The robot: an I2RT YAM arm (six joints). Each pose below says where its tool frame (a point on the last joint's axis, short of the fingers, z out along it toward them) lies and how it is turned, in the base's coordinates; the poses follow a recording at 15 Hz.
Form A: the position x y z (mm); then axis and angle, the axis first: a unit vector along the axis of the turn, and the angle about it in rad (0 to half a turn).
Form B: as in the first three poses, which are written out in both.
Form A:
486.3, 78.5, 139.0, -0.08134, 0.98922, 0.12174, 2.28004
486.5, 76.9, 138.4, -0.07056, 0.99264, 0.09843, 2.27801
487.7, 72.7, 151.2, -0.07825, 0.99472, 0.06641, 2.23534
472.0, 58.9, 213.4, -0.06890, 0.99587, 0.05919, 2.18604
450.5, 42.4, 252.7, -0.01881, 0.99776, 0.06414, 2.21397
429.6, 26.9, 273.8, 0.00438, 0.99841, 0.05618, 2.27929
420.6, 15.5, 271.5, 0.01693, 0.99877, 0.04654, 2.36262
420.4, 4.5, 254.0, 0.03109, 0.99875, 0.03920, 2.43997
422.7, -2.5, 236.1, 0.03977, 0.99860, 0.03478, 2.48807
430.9, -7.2, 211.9, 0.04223, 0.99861, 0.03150, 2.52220
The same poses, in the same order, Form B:
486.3, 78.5, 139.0, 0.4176, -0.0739, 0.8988, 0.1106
486.5, 76.9, 138.4, 0.4185, -0.0641, 0.9015, 0.0894
487.7, 72.7, 151.2, 0.4378, -0.0704, 0.8943, 0.0597
472.0, 58.9, 213.4, 0.4598, -0.0612, 0.8843, 0.0526
450.5, 42.4, 252.7, 0.4474, -0.0168, 0.8924, 0.0574
429.6, 26.9, 273.8, 0.4179, 0.0040, 0.9070, 0.0510
420.6, 15.5, 271.5, 0.3797, 0.0157, 0.9240, 0.0431
420.4, 4.5, 254.0, 0.3437, 0.0292, 0.9379, 0.0368
422.7, -2.5, 236.1, 0.3210, 0.0377, 0.9458, 0.0329
430.9, -7.2, 211.9, 0.3048, 0.0402, 0.9511, 0.0300

